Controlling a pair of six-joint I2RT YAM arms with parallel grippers.
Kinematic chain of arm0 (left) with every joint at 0, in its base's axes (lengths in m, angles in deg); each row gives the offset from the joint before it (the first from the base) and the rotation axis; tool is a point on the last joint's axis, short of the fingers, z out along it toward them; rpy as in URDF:
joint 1: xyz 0 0 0.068 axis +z
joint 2: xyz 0.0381 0.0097 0.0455 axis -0.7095 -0.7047 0
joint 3: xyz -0.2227 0.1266 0.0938 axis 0.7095 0.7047 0
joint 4: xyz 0.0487 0.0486 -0.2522 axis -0.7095 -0.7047 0
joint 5: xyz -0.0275 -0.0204 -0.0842 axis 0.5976 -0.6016 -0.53
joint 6: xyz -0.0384 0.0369 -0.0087 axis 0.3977 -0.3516 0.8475
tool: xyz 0 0 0 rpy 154.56 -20.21 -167.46
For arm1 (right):
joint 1: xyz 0 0 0.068 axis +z
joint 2: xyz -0.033 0.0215 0.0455 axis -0.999 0.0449 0
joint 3: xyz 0.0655 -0.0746 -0.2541 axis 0.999 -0.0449 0
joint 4: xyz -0.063 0.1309 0.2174 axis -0.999 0.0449 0
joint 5: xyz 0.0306 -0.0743 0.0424 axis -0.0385 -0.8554 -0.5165
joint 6: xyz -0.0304 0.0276 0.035 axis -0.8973 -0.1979 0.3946
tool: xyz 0 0 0 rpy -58.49 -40.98 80.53
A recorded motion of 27 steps. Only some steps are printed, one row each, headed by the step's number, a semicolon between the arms.
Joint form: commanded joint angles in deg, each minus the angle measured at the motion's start. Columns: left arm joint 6, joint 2, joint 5, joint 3, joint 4, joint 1; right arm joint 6, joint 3, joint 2, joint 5, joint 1, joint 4.
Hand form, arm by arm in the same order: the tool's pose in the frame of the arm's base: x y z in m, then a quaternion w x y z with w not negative. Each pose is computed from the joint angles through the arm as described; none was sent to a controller.
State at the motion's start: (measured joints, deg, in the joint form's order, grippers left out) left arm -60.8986 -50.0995 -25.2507 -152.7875 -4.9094 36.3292; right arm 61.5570 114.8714 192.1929 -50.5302 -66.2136 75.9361
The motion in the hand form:
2: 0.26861 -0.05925 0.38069 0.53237 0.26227 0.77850 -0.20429; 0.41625 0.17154 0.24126 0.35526 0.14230 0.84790 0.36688
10: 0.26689 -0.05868 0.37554 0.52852 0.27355 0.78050 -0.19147; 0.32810 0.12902 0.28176 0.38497 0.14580 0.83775 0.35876
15: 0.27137 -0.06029 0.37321 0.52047 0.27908 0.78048 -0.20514; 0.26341 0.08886 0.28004 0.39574 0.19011 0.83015 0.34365
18: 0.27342 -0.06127 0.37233 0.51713 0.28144 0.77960 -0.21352; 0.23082 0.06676 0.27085 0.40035 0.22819 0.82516 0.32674
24: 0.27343 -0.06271 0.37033 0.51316 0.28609 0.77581 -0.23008; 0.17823 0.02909 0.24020 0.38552 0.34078 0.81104 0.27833
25: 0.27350 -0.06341 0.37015 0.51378 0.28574 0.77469 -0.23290; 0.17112 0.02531 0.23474 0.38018 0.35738 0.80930 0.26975
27: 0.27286 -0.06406 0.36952 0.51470 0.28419 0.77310 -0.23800; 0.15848 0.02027 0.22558 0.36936 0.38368 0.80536 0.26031
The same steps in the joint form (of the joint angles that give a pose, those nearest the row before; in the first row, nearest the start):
2: -1.03 0.14 -1.38 -0.95 -0.33 -0.01; -2.09 -4.92 -7.50 1.13 0.15 -0.15
10: -3.22 0.53 -0.80 0.03 -0.90 -0.02; -3.15 -23.31 -30.63 -0.60 -0.90 2.25
15: -3.13 -0.66 -2.49 -0.49 -1.11 -0.01; -1.19 -37.19 -47.69 -2.54 -3.79 5.53
18: -2.91 -1.20 -3.46 -0.71 -1.06 -0.04; 0.34 -44.09 -56.78 -4.27 -6.24 8.58
24: -2.39 -1.29 -5.38 -0.28 -0.62 -0.12; 5.92 -54.80 -71.85 -8.25 -12.70 18.20
25: -2.07 -1.29 -5.55 -0.14 -0.24 -0.25; 6.83 -56.12 -73.81 -8.93 -13.45 20.02
27: -1.45 -1.08 -5.88 0.31 0.41 -0.36; 8.68 -58.37 -77.40 -9.65 -14.47 23.19

